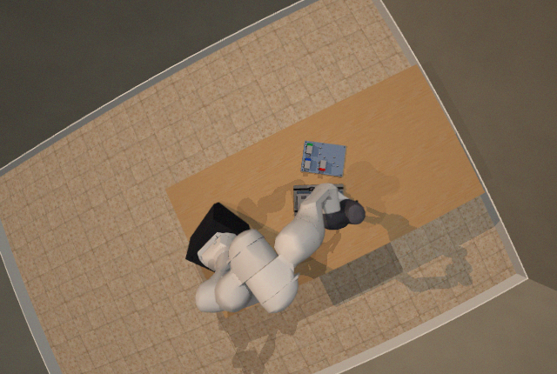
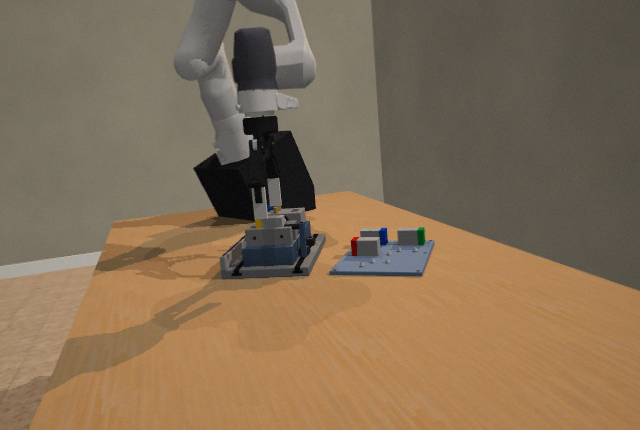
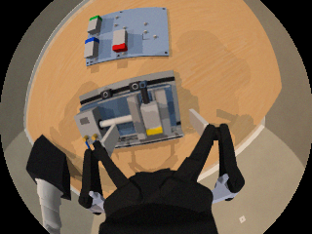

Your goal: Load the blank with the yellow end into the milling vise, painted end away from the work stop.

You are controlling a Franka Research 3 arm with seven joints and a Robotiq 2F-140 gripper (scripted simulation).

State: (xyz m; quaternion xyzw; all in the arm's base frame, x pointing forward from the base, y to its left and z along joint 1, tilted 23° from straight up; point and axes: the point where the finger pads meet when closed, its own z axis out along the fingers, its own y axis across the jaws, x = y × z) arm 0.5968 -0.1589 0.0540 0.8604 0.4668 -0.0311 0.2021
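The yellow-ended blank is 40 mm below my hand. From my hand the other things lie so: infeed plate: 230 mm to the left, 130 mm below, 110 mm ahead; red-ended blank: 200 mm to the left, 110 mm below, 80 mm ahead; blue-ended blank: 260 mm to the left, 110 mm below, 10 mm ahead.
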